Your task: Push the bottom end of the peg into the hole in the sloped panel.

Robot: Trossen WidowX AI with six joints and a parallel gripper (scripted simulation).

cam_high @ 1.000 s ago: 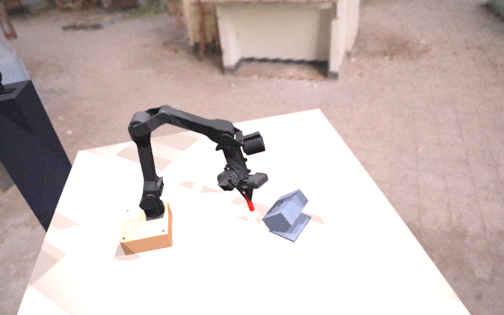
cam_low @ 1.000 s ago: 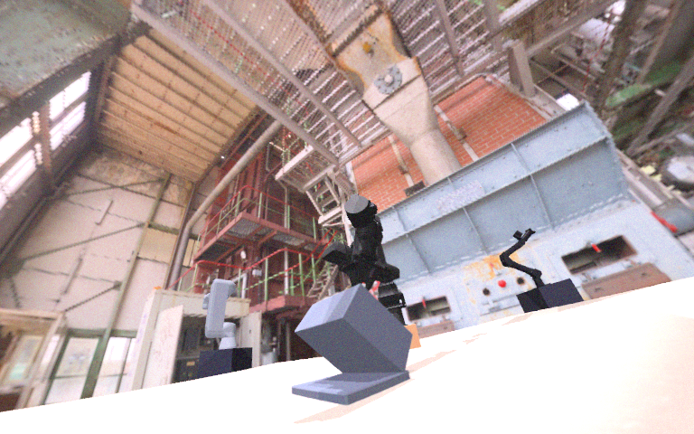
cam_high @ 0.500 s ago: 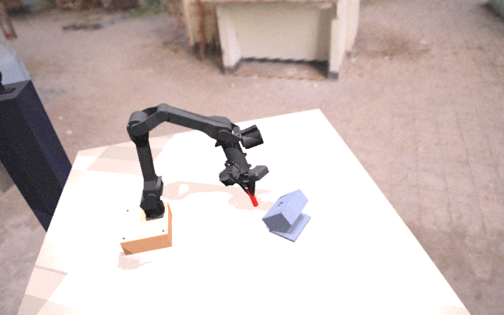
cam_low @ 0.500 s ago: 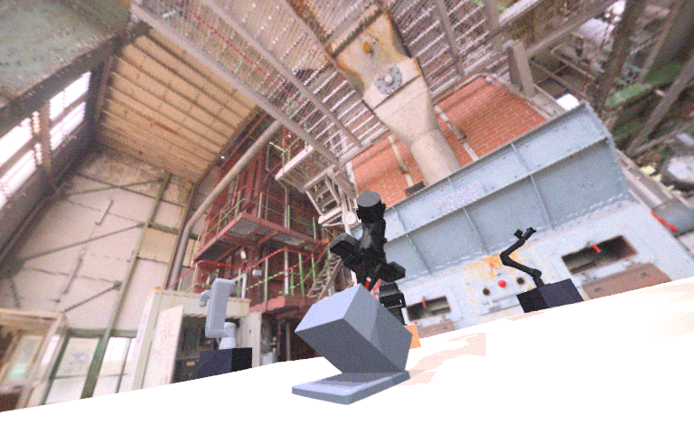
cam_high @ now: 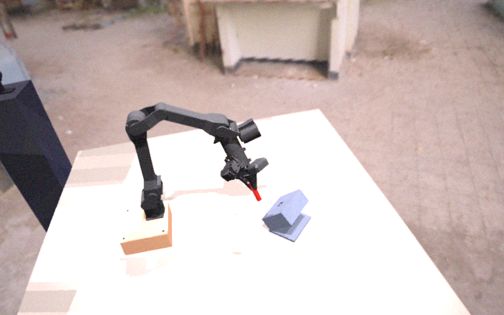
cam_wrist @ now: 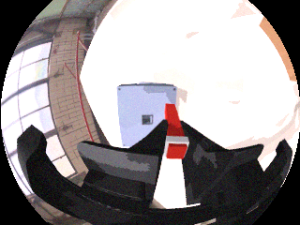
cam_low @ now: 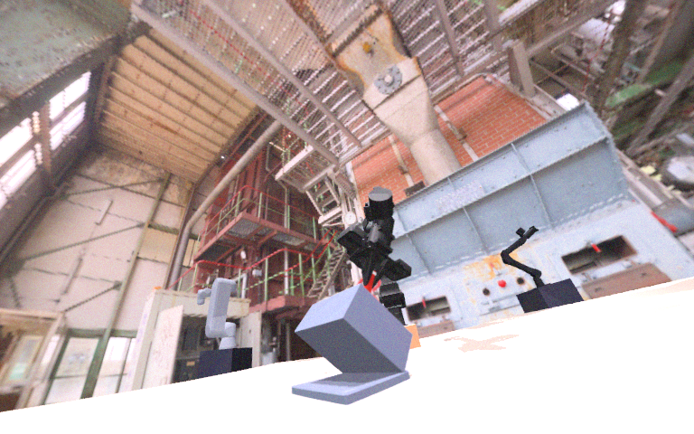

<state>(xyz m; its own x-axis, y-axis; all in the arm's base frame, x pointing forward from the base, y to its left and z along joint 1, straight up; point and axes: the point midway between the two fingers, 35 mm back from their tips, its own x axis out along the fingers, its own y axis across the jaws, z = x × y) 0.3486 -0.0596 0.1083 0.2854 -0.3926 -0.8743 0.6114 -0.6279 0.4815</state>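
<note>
The sloped panel is 9 cm ahead of my gripper tip, 4 cm to the right of it and 8 cm below it. Round my gripper tip: red peg (1 cm to the left, 1 cm above).
</note>
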